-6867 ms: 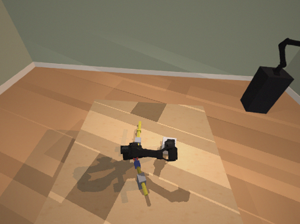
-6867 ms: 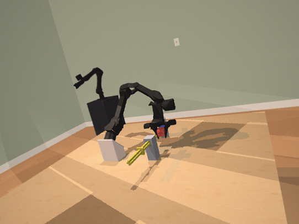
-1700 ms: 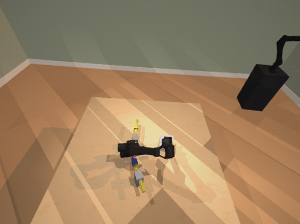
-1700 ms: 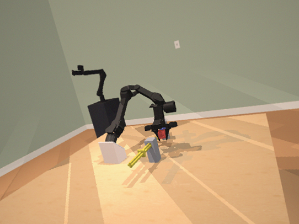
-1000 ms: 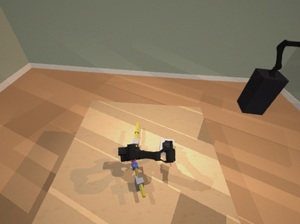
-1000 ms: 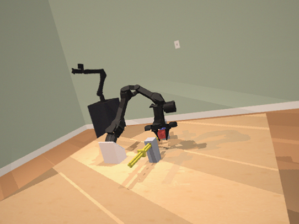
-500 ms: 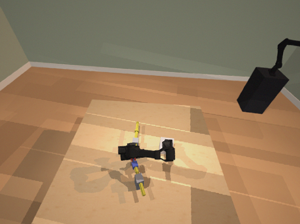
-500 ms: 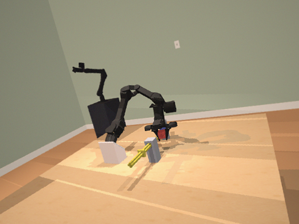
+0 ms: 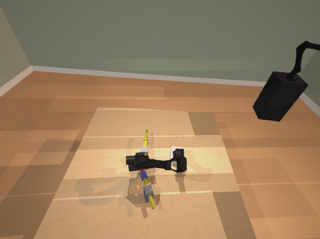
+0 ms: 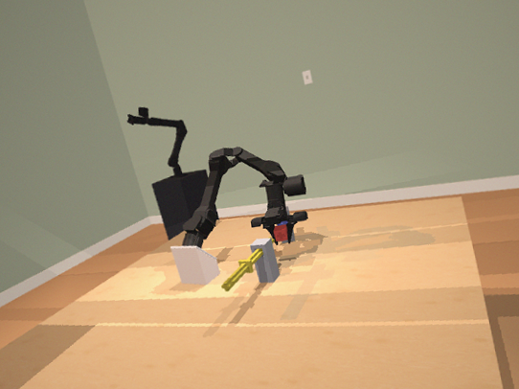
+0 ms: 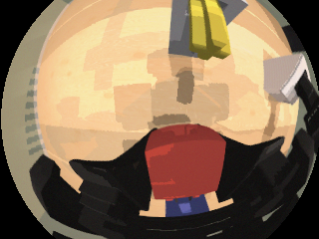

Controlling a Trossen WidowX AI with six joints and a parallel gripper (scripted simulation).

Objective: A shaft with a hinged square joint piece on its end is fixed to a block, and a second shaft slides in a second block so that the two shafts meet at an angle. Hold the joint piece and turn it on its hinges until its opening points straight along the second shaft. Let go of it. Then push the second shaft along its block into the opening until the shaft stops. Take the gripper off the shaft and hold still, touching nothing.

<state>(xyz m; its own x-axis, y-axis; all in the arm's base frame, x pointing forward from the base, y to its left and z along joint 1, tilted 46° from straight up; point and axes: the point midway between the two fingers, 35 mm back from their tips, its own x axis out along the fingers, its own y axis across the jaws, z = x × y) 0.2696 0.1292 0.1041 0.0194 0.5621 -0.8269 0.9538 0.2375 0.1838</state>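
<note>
Now: the red square joint piece 4 cm above my gripper tip and 1 cm to the left of it.
</note>
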